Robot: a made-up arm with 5 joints. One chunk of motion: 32 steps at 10 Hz.
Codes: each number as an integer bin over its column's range. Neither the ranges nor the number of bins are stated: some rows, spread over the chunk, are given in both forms.
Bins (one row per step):
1: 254 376 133 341 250
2: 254 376 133 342 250
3: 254 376 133 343 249
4: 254 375 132 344 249
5: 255 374 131 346 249
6: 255 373 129 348 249
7: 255 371 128 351 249
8: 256 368 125 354 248
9: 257 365 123 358 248
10: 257 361 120 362 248
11: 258 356 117 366 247
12: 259 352 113 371 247
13: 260 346 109 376 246
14: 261 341 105 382 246
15: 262 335 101 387 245
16: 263 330 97 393 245
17: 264 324 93 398 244
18: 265 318 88 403 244
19: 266 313 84 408 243
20: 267 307 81 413 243
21: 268 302 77 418 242
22: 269 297 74 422 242
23: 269 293 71 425 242
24: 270 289 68 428 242
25: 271 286 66 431 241
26: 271 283 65 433 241
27: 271 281 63 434 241
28: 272 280 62 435 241
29: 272 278 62 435 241
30: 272 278 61 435 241
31: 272 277 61 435 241
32: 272 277 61 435 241
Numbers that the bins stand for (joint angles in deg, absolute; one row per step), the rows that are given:
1: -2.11 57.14 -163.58 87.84 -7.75
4: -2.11 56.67 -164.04 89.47 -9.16
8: 0.70 53.41 -167.28 94.89 -10.57
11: 3.52 47.82 -170.97 101.40 -11.98
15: 9.16 38.04 -178.36 112.78 -14.79
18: 13.39 30.12 -184.37 121.45 -16.20
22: 19.02 20.34 -190.83 131.75 -19.02
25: 21.84 15.22 -194.53 136.63 -20.43
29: 23.25 11.49 -196.37 138.80 -20.43
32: 23.25 11.03 -196.84 138.80 -20.43
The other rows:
2: -2.11 57.14 -163.58 88.39 -7.75
3: -2.11 57.14 -163.58 88.93 -9.16
5: -0.70 56.20 -164.51 90.55 -9.16
6: -0.70 55.74 -165.43 91.64 -9.16
7: -0.70 54.81 -165.89 93.26 -9.16
9: 2.11 52.01 -168.20 97.06 -10.57
10: 2.11 50.15 -169.59 99.23 -10.57
12: 4.93 45.96 -172.82 104.11 -11.98
13: 6.34 43.16 -174.67 106.82 -13.39
14: 7.75 40.84 -176.51 110.07 -13.39
16: 10.57 35.71 -180.21 116.03 -14.79
17: 11.98 32.92 -182.06 118.74 -16.20
19: 14.79 27.79 -186.21 124.16 -17.61
20: 16.20 25.00 -187.60 126.87 -17.61
21: 17.61 22.67 -189.45 129.59 -19.02
23: 19.02 18.48 -192.22 133.38 -19.02
24: 20.43 16.62 -193.60 135.01 -19.02
26: 21.84 13.82 -194.99 137.72 -20.43
27: 21.84 12.89 -195.91 138.26 -20.43
28: 23.25 12.43 -196.37 138.80 -20.43
30: 23.25 11.49 -196.84 138.80 -20.43
31: 23.25 11.03 -196.84 138.80 -20.43

